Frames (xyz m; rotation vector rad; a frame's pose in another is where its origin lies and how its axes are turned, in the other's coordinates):
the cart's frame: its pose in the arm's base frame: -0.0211 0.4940 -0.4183 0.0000 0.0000 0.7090
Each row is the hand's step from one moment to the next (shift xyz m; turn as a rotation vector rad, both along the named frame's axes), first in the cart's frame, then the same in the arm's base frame.
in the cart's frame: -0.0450 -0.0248 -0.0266 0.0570 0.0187 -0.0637
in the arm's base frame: -0.0180 -0.0481 -0.0266 0.0311 0.0513 -0.0637
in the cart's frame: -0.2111 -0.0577 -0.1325 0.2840 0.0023 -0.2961
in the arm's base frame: -0.1227 -0.1812 -0.1325 0.2141 0.1867 -0.2961
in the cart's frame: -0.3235 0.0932 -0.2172 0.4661 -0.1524 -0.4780
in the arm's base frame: -0.3062 -0.1399 -0.2172 0.4530 0.1878 -0.4780
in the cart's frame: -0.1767 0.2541 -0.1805 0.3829 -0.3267 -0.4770
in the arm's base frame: -0.2996 0.0778 -0.1805 0.5033 0.0013 -0.4770
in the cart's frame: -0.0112 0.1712 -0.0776 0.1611 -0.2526 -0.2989
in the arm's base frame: -0.1200 0.1227 -0.0776 0.2867 -0.0868 -0.2989
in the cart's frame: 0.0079 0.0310 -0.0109 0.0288 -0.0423 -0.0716
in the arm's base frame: -0.0142 0.0287 -0.0109 0.0494 -0.0134 -0.0716
